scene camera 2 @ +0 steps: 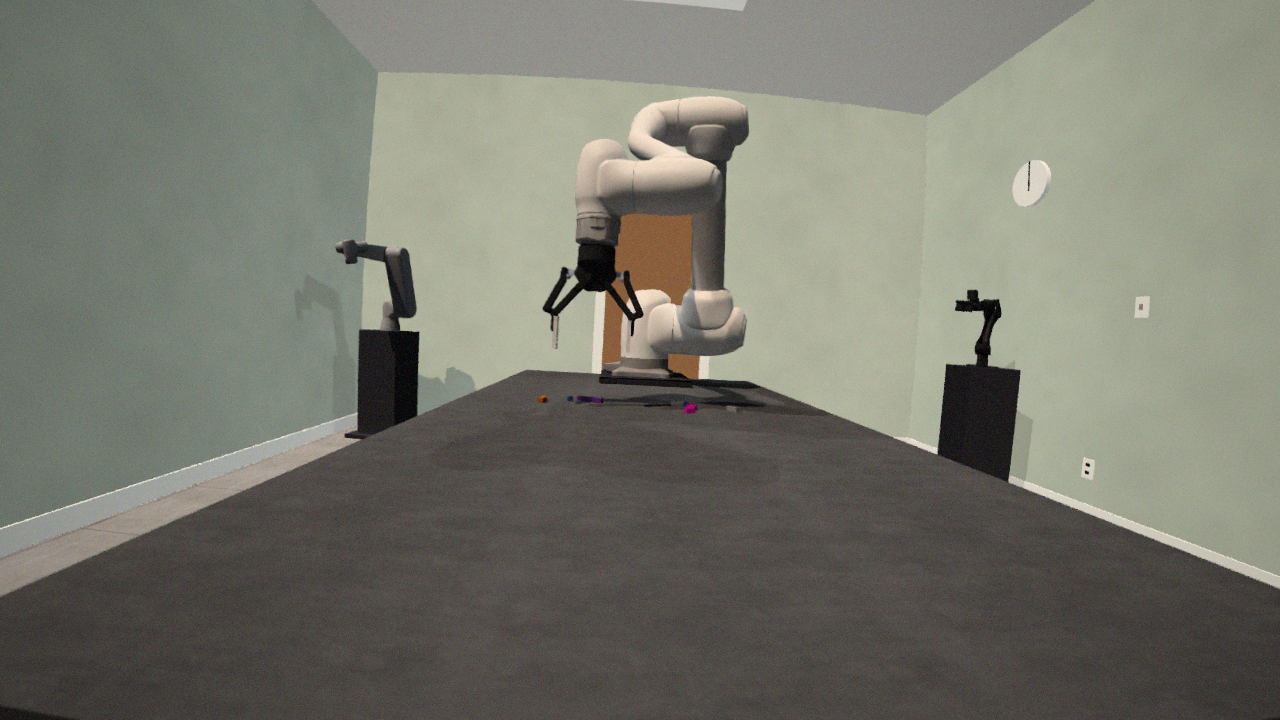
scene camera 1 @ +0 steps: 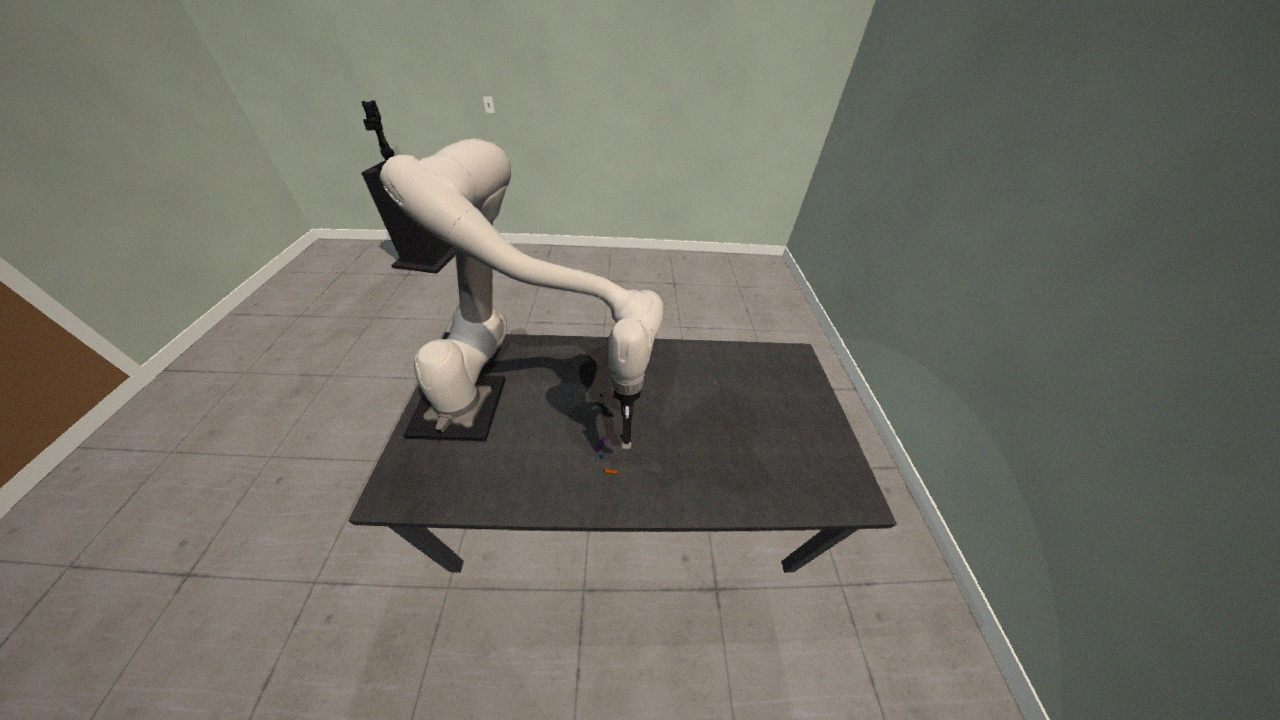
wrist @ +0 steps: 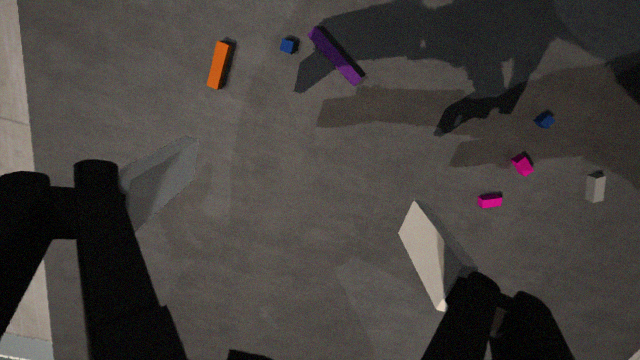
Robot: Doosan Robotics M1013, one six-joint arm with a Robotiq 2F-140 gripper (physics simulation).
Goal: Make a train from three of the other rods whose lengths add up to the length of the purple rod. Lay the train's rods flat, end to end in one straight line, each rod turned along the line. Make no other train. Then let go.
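Places are measured from the arm's base along level axes (x ahead, y left, z up), in centimetres.
Pixels of known places: gripper, between the fingertips: (scene camera 2: 591,350) (wrist: 305,189); arm's base, origin of its link: (scene camera 2: 643,374) (scene camera 1: 459,403).
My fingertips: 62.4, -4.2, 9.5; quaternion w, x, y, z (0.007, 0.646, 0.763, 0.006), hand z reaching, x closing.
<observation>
For each thing: its top centre in the pictures, then the offset to it from my fingertips, as dx, dy, dz. Level surfaces: height alone.
- purple rod, centre of its top: (wrist: 335,57) (scene camera 2: 590,397) -8.2, -1.5, -10.6
- short blue rod, centre of its top: (wrist: 286,46) (scene camera 2: 570,396) -7.1, -5.7, -10.6
- orange rod, centre of its top: (wrist: 217,65) (scene camera 2: 542,396) (scene camera 1: 611,471) -2.9, -10.7, -10.6
- second magenta rod, centre of its top: (wrist: 492,203) -2.8, +20.5, -10.6
- light grey rod, centre of its top: (wrist: 599,189) (scene camera 2: 733,406) -9.1, +29.7, -10.6
- dark table, height of its surface: dz -11.6
The purple rod (wrist: 336,56) (scene camera 2: 589,399) lies flat and slanted in the wrist view. A short blue rod (wrist: 287,45) (scene camera 2: 570,398) lies apart between it and the orange rod (wrist: 218,65) (scene camera 1: 610,471) (scene camera 2: 542,399). Farther right in the wrist view lie another blue rod (wrist: 544,120), a magenta rod (wrist: 523,165), a second magenta rod (wrist: 490,201) and a light grey rod (wrist: 595,188) (scene camera 2: 732,409), all apart and turned differently. No two rods touch end to end. My gripper (wrist: 305,189) (scene camera 2: 593,331) is wide open and empty, above the table, beside the rods.
The dark table (scene camera 1: 716,483) (scene camera 2: 626,537) carries the rods and the arm's base plate (scene camera 1: 447,437). The table's edge runs down the left of the wrist view, near the orange rod. The arm's shadow falls across part of the rod area.
</observation>
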